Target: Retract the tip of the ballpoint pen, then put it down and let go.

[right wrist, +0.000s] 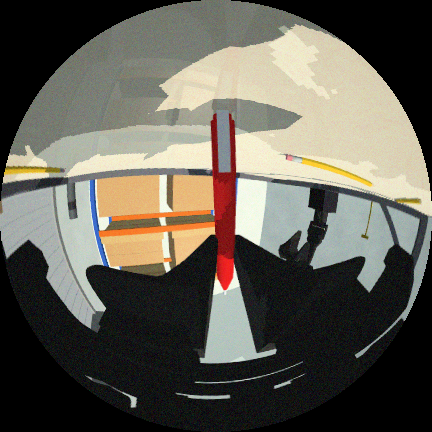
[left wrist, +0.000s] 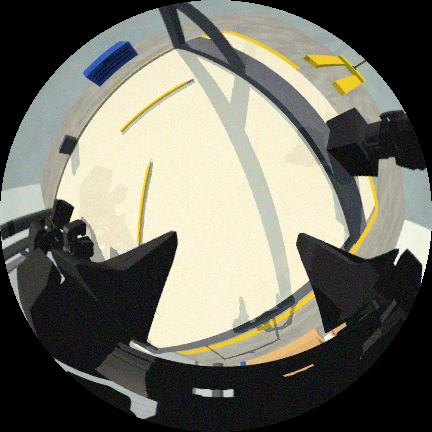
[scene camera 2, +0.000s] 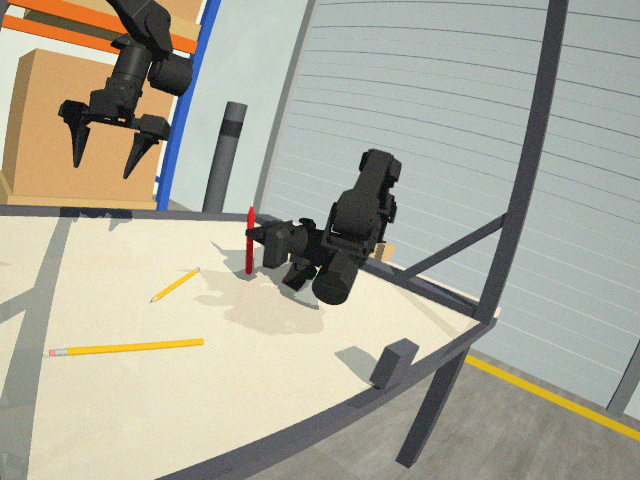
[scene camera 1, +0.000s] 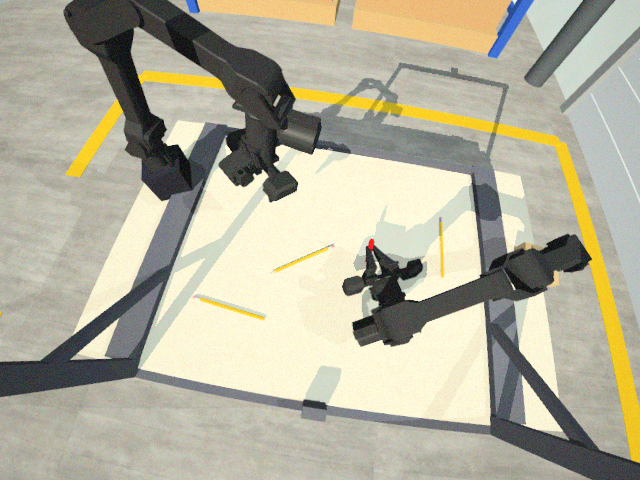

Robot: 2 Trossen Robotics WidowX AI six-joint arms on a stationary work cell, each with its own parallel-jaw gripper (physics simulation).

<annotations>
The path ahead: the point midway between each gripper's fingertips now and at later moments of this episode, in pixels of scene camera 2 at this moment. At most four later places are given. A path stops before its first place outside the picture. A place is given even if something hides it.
My left gripper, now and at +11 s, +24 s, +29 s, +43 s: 99, 173; 170, 170; 170, 170; 170, 170; 170, 170
My right gripper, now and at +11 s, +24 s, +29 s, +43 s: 247, 231; 251, 218; 251, 224; 253, 242; 256, 264
</annotations>
